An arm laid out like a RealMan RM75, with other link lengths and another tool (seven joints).
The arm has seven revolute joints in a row. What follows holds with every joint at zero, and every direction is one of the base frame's.
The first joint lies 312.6 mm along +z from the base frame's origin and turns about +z.
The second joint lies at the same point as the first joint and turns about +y.
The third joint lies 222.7 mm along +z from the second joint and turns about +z.
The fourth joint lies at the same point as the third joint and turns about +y.
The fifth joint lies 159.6 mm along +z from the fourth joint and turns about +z.
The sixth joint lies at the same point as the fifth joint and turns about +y.
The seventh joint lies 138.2 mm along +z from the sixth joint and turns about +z.
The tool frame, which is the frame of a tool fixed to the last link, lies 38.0 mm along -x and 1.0 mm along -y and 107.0 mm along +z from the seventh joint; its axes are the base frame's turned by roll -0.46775, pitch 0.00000 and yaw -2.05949 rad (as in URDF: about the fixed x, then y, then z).
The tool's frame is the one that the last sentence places.
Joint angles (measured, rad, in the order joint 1, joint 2, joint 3, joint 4, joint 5, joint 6, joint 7), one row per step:
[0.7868, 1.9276, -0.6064, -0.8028, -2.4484, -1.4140, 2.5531]
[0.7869, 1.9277, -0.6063, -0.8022, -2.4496, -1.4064, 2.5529]
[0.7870, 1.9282, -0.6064, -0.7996, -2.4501, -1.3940, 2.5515]
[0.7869, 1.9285, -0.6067, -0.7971, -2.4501, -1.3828, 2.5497]
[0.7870, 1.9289, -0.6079, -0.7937, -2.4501, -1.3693, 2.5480]
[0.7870, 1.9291, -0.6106, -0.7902, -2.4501, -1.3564, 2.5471]
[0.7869, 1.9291, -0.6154, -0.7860, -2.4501, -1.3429, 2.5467]
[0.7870, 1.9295, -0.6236, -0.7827, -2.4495, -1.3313, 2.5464]
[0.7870, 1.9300, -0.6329, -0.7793, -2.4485, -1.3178, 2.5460]
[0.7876, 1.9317, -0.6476, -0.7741, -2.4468, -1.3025, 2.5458]
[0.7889, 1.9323, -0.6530, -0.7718, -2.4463, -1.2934, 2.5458]
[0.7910, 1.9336, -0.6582, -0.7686, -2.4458, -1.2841, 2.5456]
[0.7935, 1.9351, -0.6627, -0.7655, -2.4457, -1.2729, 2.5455]
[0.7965, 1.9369, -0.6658, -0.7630, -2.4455, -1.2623, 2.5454]
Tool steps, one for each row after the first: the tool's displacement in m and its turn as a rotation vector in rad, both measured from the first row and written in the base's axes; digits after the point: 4 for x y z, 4 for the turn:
[0.0008, 0.0013, 0.0008, 0.0064, -0.0031, -0.0011]
[0.0019, 0.0032, 0.0017, 0.0156, -0.0065, -0.0024]
[0.0029, 0.0048, 0.0026, 0.0239, -0.0097, -0.0032]
[0.0040, 0.0067, 0.0033, 0.0330, -0.0136, -0.0043]
[0.0052, 0.0083, 0.0039, 0.0407, -0.0182, -0.0056]
[0.0066, 0.0098, 0.0041, 0.0473, -0.0239, -0.0070]
[0.0075, 0.0108, 0.0036, 0.0504, -0.0308, -0.0063]
[0.0084, 0.0121, 0.0032, 0.0545, -0.0386, -0.0051]
[0.0090, 0.0130, 0.0013, 0.0550, -0.0482, -0.0025]
[0.0090, 0.0141, 0.0010, 0.0582, -0.0527, -0.0010]
[0.0087, 0.0152, 0.0002, 0.0606, -0.0563, 0.0009]
[0.0084, 0.0167, -0.0002, 0.0651, -0.0603, 0.0027]
[0.0076, 0.0184, -0.0005, 0.0702, -0.0631, 0.0048]

